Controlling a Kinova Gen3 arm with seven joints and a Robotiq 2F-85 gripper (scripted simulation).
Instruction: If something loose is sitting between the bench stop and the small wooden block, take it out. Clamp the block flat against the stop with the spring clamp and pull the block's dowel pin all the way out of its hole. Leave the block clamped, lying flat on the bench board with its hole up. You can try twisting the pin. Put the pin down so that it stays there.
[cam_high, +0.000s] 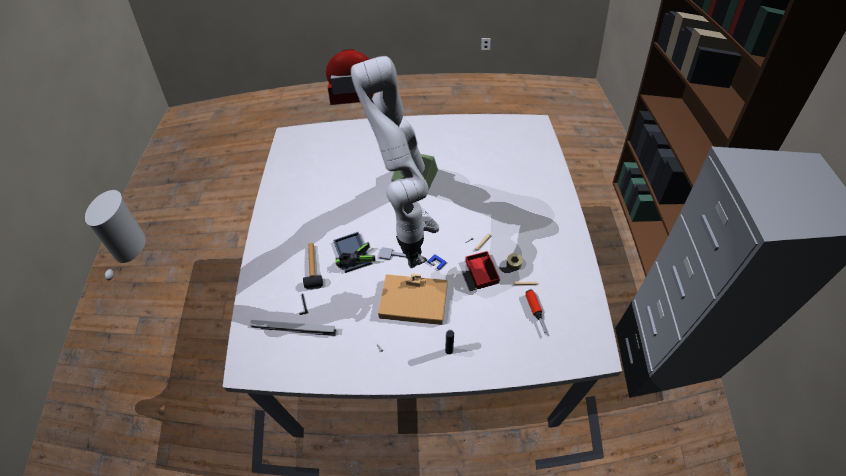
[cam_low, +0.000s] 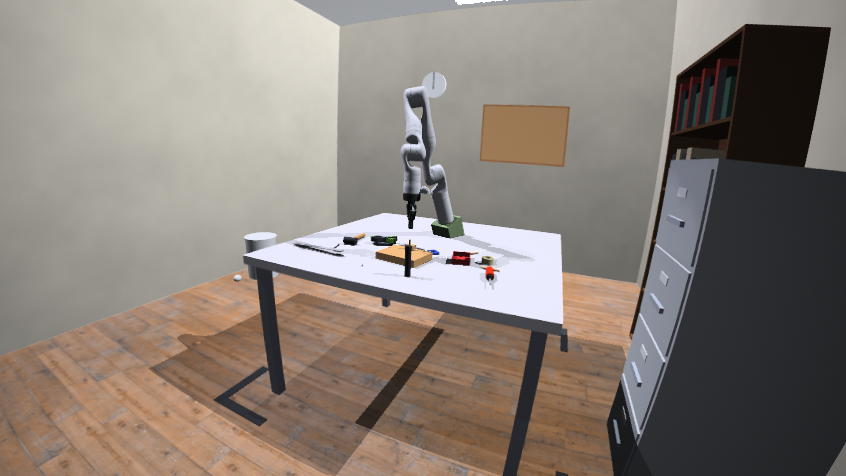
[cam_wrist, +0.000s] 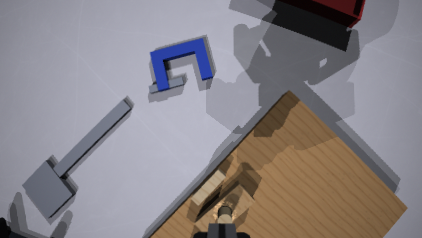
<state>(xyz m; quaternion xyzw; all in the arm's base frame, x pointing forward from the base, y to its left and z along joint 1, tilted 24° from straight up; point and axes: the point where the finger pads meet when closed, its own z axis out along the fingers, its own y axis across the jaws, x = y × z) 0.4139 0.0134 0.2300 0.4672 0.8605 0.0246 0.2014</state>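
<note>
The round dowel pin is 9 cm below my hand. Also, from my hand: grey t-shaped tool: 14 cm below, 14 cm behind, 5 cm to the right; wooden bench board: 12 cm below, 5 cm ahead; wooden block: 10 cm below.
</note>
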